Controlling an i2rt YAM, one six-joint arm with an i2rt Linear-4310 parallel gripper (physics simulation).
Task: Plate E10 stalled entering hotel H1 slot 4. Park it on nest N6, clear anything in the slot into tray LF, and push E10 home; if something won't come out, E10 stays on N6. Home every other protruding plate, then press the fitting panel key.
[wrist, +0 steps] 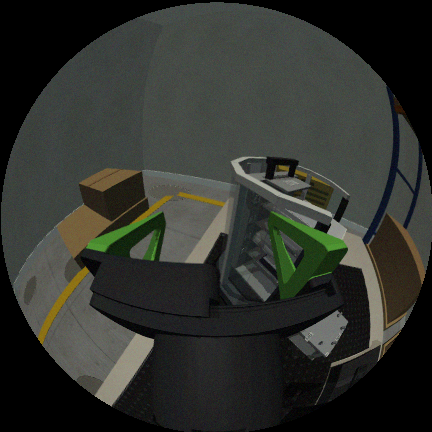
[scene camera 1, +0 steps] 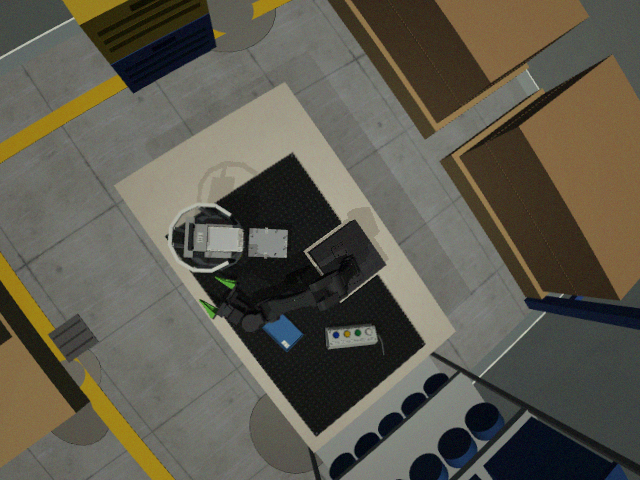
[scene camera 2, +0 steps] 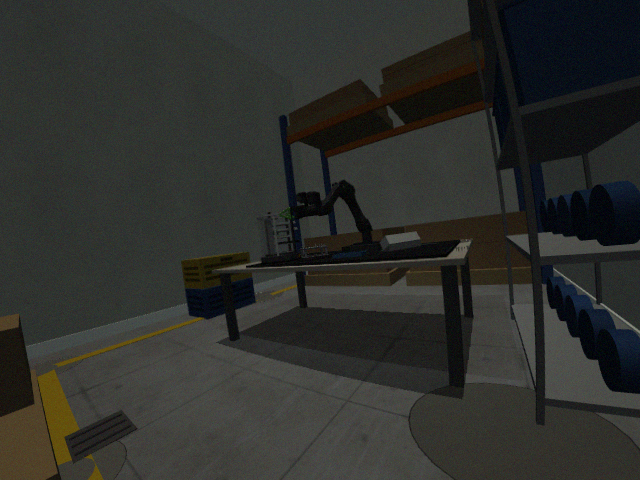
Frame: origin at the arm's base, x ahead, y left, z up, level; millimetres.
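Seen in the pictures: gripper, fingertip midpoint: (wrist: 216, 217) (scene camera 1: 207, 288) (scene camera 2: 282, 214); arm's base, origin of the base link: (scene camera 2: 367, 243).
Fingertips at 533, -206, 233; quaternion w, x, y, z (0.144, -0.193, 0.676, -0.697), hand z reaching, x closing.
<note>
Offsets run from my fingertips to a thing's top centre, as dx, dy, dz. Level surfaces: height alone.
Hotel H1 {-78, -160, +38} (scene camera 1: 199, 238) (scene camera 2: 275, 235) (wrist: 280, 197) stands at the table's left end inside a pale ring guard. A light plate {-118, -132, -29} (scene camera 1: 225, 239) shows on its side facing the nest; its label and slot cannot be read. The grey, pin-studded nest {-266, -45, -195} (scene camera 1: 267, 242) (wrist: 327, 332) lies beside the hotel; I cannot tell whether a plate rests on it. My gripper (scene camera 1: 208, 289) (scene camera 2: 285, 212) (wrist: 216, 217) is open and empty, raised beside the hotel, with the hotel behind its right finger in the wrist view. The blue tray {-139, +328, -253} (scene camera 1: 283, 332) and the panel {-389, +503, -187} (scene camera 1: 351, 336) with blue, yellow, green and white keys lie on the mat.
The arm's base stands over a dark square (scene camera 1: 369, 255) with pale edges. The black mat {dz -270} (scene camera 1: 310, 397) covers much of the cream table {dz -283} (scene camera 1: 279, 111). A shelf unit with blue bins stands past the panel end. Large cardboard boxes (scene camera 1: 578, 175) stand beyond the table's far side.
</note>
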